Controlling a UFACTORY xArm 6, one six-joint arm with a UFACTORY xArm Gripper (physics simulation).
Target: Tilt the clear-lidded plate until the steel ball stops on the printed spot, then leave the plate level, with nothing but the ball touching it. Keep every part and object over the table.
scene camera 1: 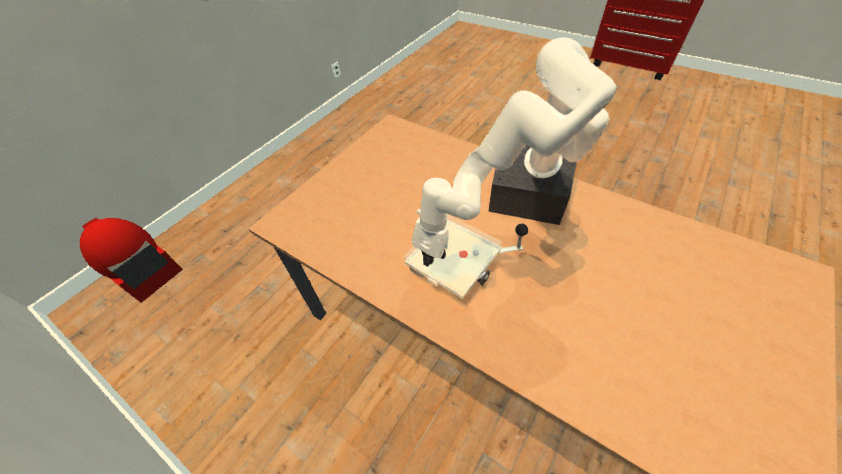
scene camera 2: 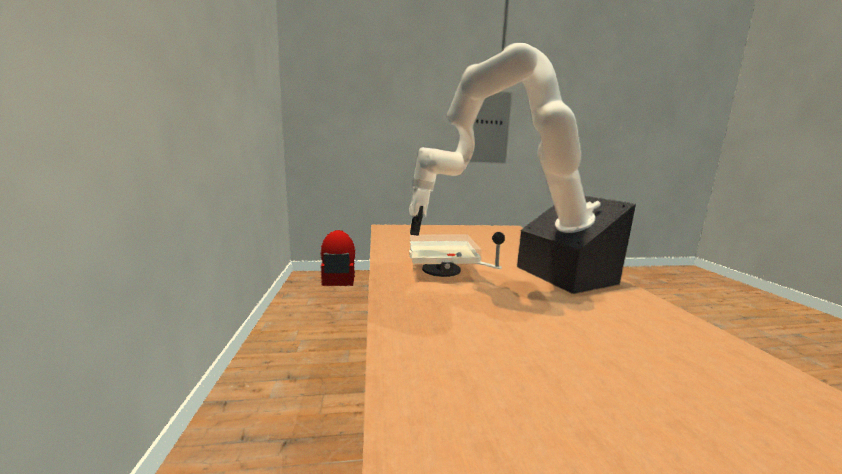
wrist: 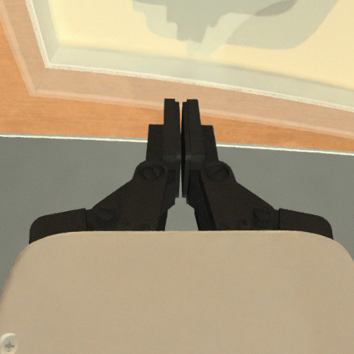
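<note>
The clear-lidded plate (scene camera 1: 471, 272) (scene camera 2: 436, 260) (wrist: 300, 65) sits on a dark round base (scene camera 2: 441, 270). It looks close to level; a slight tilt cannot be ruled out. The steel ball (scene camera 1: 476, 252) (scene camera 2: 459, 254) is inside, beside the red printed spot (scene camera 1: 463, 254) (scene camera 2: 450, 254), apart from it on the robot base's side. Ball and spot do not show in the wrist view. My gripper (scene camera 1: 428, 261) (scene camera 2: 415, 234) (wrist: 179, 121) is shut and empty. Its tips point down at the plate's side away from the robot base, very near the lid's top edge; whether they touch is unclear.
An arm with an upright black-knobbed handle (scene camera 1: 521, 230) (scene camera 2: 498, 238) sticks out from the plate toward the black robot base block (scene camera 1: 527, 197) (scene camera 2: 574, 253). The wooden table's (scene camera 1: 677, 323) (scene camera 2: 530, 382) long edge runs close past the plate's far side from the robot base.
</note>
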